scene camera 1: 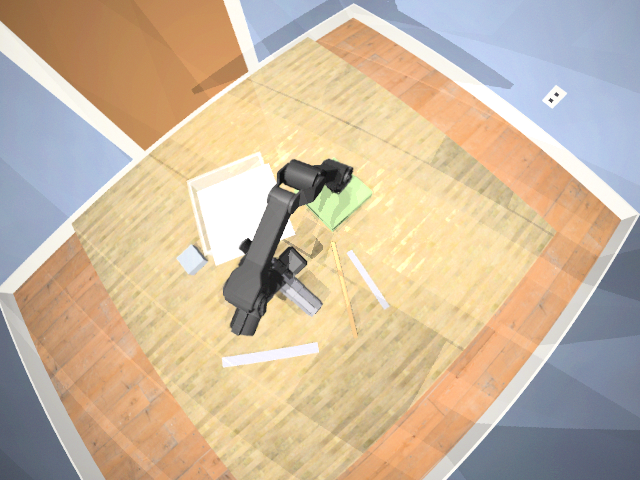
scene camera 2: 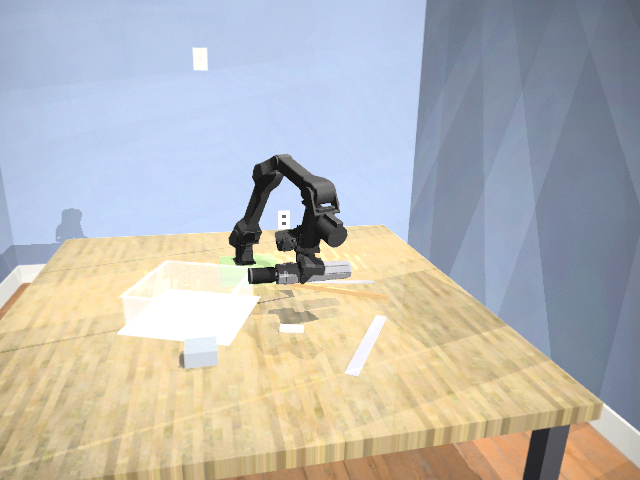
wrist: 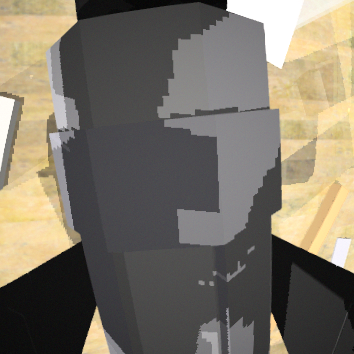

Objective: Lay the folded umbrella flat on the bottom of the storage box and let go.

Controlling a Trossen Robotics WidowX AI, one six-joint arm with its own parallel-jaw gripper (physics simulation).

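Places are measured from the arm's base along level axes (x ahead, y left, z up), in centimetres.
Pixels of known places: gripper, fingertip midpoint: (scene camera 1: 281, 276) (scene camera 2: 300, 277) (wrist: 179, 243); arm's base, origin of the base link: (scene camera 1: 337, 182) (scene camera 2: 244, 261).
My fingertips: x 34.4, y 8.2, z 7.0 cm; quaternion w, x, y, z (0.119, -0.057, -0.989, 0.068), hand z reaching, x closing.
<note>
For each thing: its top centre in the pictures, then the offset to it from my fingertips.
- folded umbrella, middle of its top: (wrist: 223, 331) (scene camera 1: 277, 274) (scene camera 2: 300, 261) dx +0.4, dy +0.0, dz +4.8 cm
- storage box, middle of its top: (scene camera 2: 192, 280) (scene camera 1: 232, 200) dx -7.3, dy -27.5, dz -0.5 cm
- grey-blue cube, middle of its top: (scene camera 2: 200, 344) (scene camera 1: 189, 258) dx +15.9, dy -28.5, dz -6.7 cm
- orange stick, middle of its top: (wrist: 268, 328) (scene camera 2: 338, 288) (scene camera 1: 344, 288) dx -9.2, dy +15.0, dz -9.0 cm
- small white piece, middle of its top: (scene camera 2: 291, 326) dx +9.4, dy -5.1, dz -9.0 cm
The folded umbrella (scene camera 1: 302, 297) (scene camera 2: 338, 270) (wrist: 150, 185) is a thick grey bundle with a black end. It is roughly level above the table, with shadows below it. My gripper (scene camera 1: 278, 273) (scene camera 2: 311, 268) (wrist: 179, 243) is shut on it near its middle, with a black finger on each side in the wrist view. The black end points toward the storage box (scene camera 1: 224, 167) (scene camera 2: 193, 276), which has pale see-through walls and a bright white bottom. The umbrella's grey part is outside the box. A white corner shows at the top right of the wrist view. The arm partly covers the box in scene camera 1.
A grey-blue cube (scene camera 1: 191, 259) (scene camera 2: 201, 352) is beside the box. A green block (scene camera 1: 346, 201) (scene camera 2: 227, 268) is near the arm's base. An orange stick (scene camera 1: 345, 294) (wrist: 322, 220) and two pale strips (scene camera 1: 368, 279) (scene camera 1: 270, 354) lie on the table. A small white piece (scene camera 2: 291, 328) also lies there.
</note>
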